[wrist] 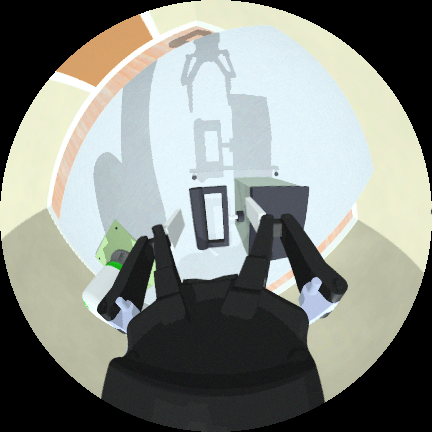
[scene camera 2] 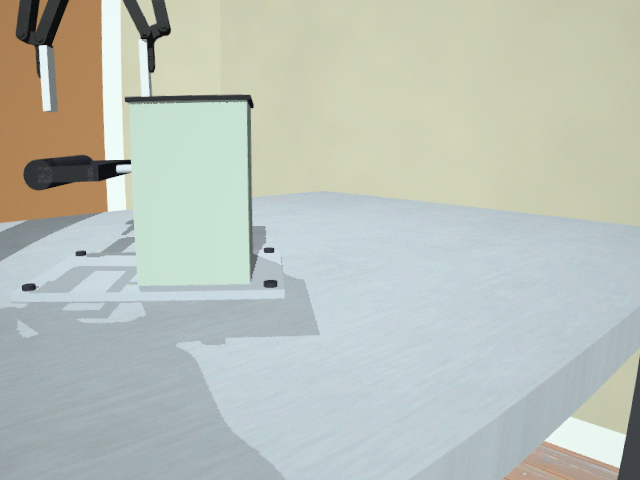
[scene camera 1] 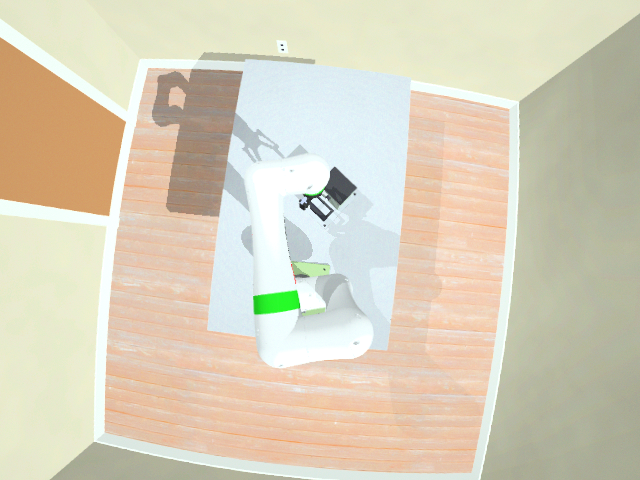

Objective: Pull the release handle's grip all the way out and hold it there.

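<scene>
The gripper is visible at point(scene camera 2: 99, 108) and at point(wrist: 213, 211). A base plate point(wrist: 217, 177) is visible as well.
</scene>
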